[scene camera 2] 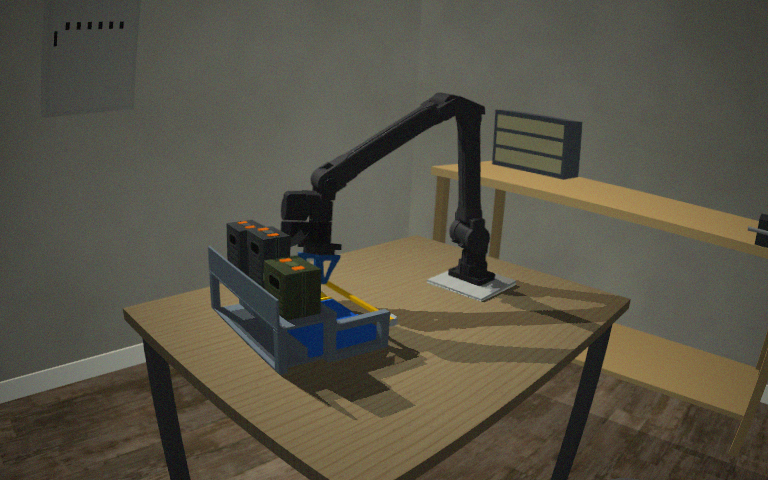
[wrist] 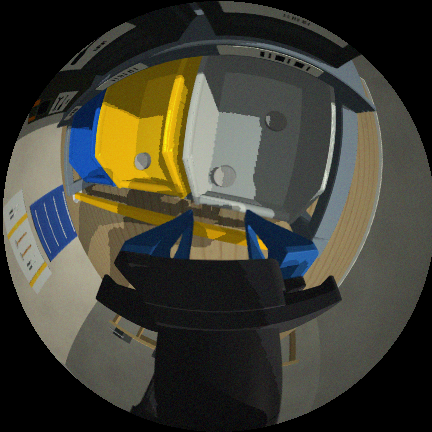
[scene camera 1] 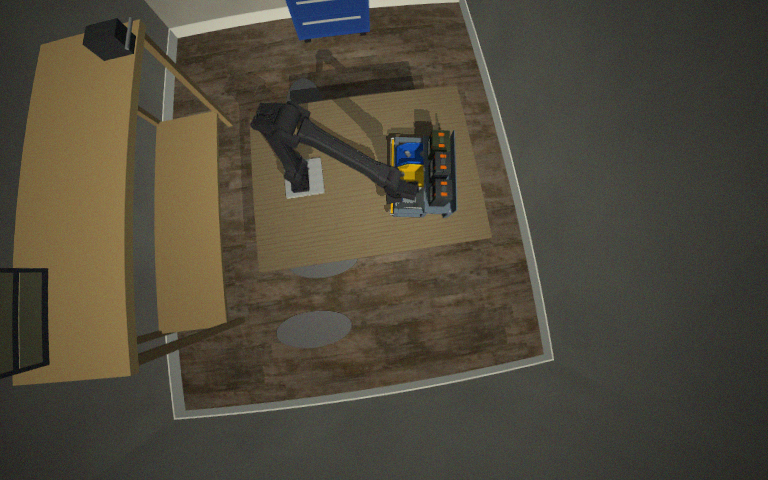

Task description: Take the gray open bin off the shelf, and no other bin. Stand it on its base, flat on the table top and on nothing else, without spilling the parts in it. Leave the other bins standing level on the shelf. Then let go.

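Frame: origin at the arm's base, x ahead, y left, z up, level; metres.
Seen in the pictures: gripper, fingertip midpoint: (wrist: pixel 218 215); arm's base, link origin: (scene camera 2: pixel 471 276) (scene camera 1: pixel 300 180).
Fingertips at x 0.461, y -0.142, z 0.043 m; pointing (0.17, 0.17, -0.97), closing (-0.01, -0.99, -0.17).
Offsets run from my fingertips to a thing's top centre. Level surfaces: height alone.
The gray open bin (scene camera 1: pixel 417 204) (wrist: pixel 237 135) sits on the lower level of the blue-gray shelf (scene camera 2: pixel 243 270) (wrist: pixel 345 150), at the end of its row. Two round parts, one @[dx +0.095, dy -0.054, dz -0.039 m] (wrist: pixel 276 121) at the back and one @[dx +0.028, dy +0.001, dz -0.039 m] (wrist: pixel 224 176) near the front, lie in it. A yellow bin @[dx +0.101, dy +0.078, dz +0.023 m] (scene camera 1: pixel 412 174) (wrist: pixel 125 125) stands right beside it, then a blue bin (scene camera 1: pixel 408 152) (wrist: pixel 82 145). My gripper (scene camera 2: pixel 325 278) (wrist: pixel 218 215) points down and is partly open, with nothing between its blue fingers. In the wrist view the fingertips are just outside the gray bin's front lip. Their exact height over the lip is unclear.
A green case @[dx +0.215, dy +0.176, dz +0.141 m] (scene camera 2: pixel 291 285) and two black cases @[dx +0.192, dy +0.059, dz +0.176 m] (scene camera 2: pixel 266 249) @[dx +0.179, dy -0.053, dz +0.166 m] (scene camera 2: pixel 237 243) stand on the upper level, close behind my wrist. A yellow rail @[dx -0.004, dy +0.093, dz +0.007 m] (scene camera 2: pixel 353 298) (wrist: pixel 115 207) runs along the shelf's front. The wooden table @[dz -0.058 m] (scene camera 2: pixel 453 396) carries the shelf and the arm's white base plate (scene camera 2: pixel 441 281).
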